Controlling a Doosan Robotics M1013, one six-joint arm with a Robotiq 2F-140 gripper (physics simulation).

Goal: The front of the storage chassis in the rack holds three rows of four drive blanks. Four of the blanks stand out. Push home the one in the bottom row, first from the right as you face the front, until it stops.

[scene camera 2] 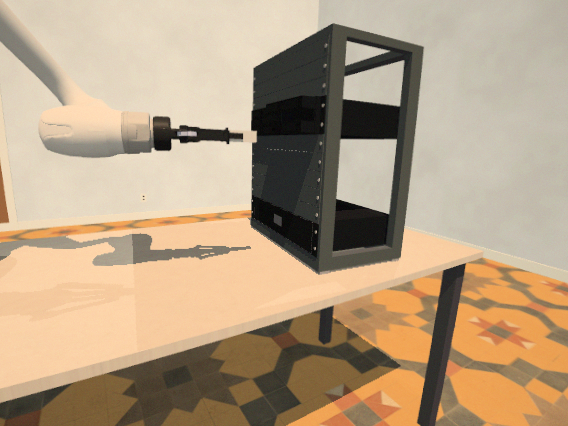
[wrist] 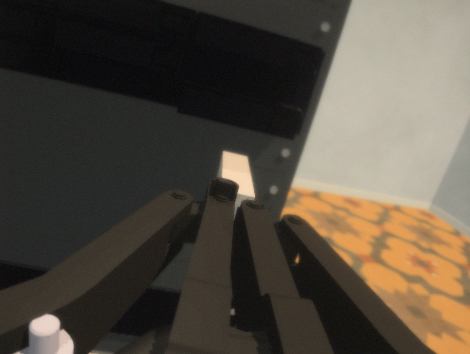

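The storage chassis is a black band in the grey rack. The bottom-row blank, first from the right, is a dark block near the rack's right edge in the wrist view. Its lower edge reaches below the chassis band and it appears to stand out. In the scene view I cannot pick it out in the dark. My gripper is shut and empty, with its pale fingertips together and pointing at the rack front. In the wrist view the tips show below that blank, over the grey panel. The gap to the rack cannot be judged.
A smooth grey panel lies under the chassis. A black unit fills the rack's bottom. The rack's screw-lined front edge runs beside the chassis. The rack stands on a pale table, with a wall behind.
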